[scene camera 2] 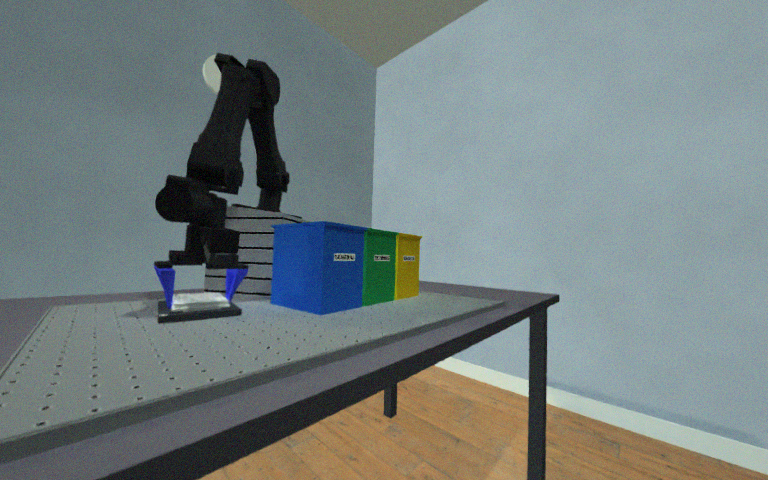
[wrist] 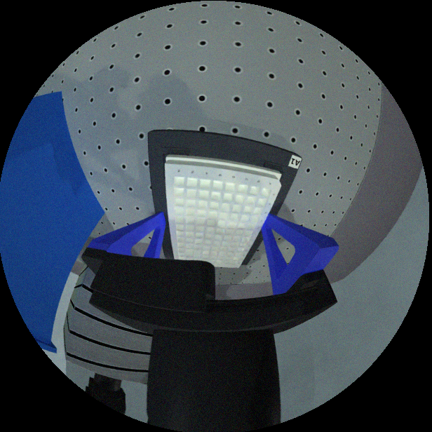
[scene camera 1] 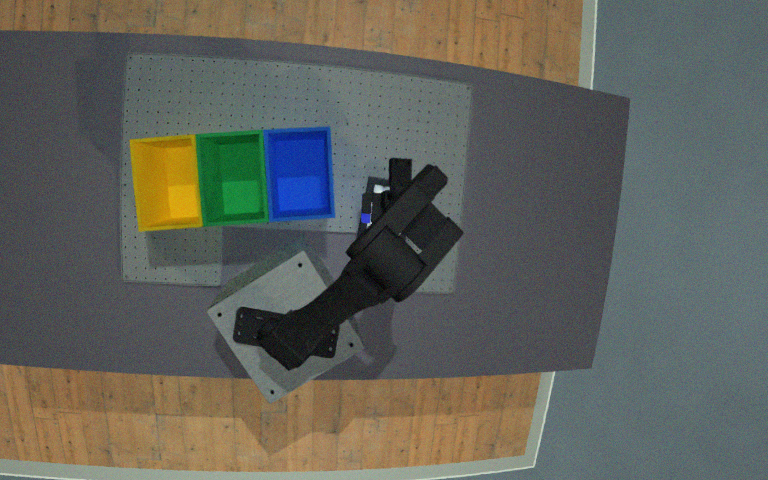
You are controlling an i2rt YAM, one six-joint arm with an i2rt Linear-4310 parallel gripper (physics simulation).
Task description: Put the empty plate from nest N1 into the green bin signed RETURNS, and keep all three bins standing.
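Places are measured from the arm's base along level axes (x right, y back, z down), in metres.
Pixels of known places: gripper, fingertip midpoint: (scene camera 2: 200, 305); arm's base at its link origin: (scene camera 2: 267, 214) (scene camera 1: 286, 332).
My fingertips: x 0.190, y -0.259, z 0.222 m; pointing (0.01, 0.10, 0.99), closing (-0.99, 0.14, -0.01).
Ahead of a thing's pixels: the offset from my fingertips to its top centre. Level surfaces: height alone.
The white multi-well plate {dx +0.003, dy +0.009, dz -0.014 m} (scene camera 2: 199, 301) (wrist: 217, 215) lies in the black nest {dx +0.003, dy +0.009, dz -0.002 m} (scene camera 2: 198, 314) (wrist: 220, 141), which has a tag reading "A1" at one corner. In scene camera 1 the arm covers most of both. My gripper (scene camera 2: 199, 302) (wrist: 212, 216) is open, with its blue fingertips low on either side of the plate; contact with it cannot be told. The green bin {dx -0.345, dy -0.011, dz -0.167 m} (scene camera 1: 232, 155) (scene camera 2: 379, 271) stands upright between the blue bin {dx -0.218, dy -0.044, dz -0.167 m} (scene camera 1: 299, 155) (scene camera 2: 322, 268) and the yellow bin {dx -0.473, dy +0.021, dz -0.167 m} (scene camera 1: 169, 183) (scene camera 2: 407, 271), which also stand. Their signs are too small to read.
The blue bin is the nearest bin to the nest and also shows at the left in the wrist view (wrist: 40, 210). The grey arm base block (scene camera 1: 305, 283) (scene camera 2: 254, 240) stands behind the bins in scene camera 2. A perforated board {dz +0.012 m} (scene camera 1: 283, 90) (scene camera 2: 135, 350) lies under nest and bins.
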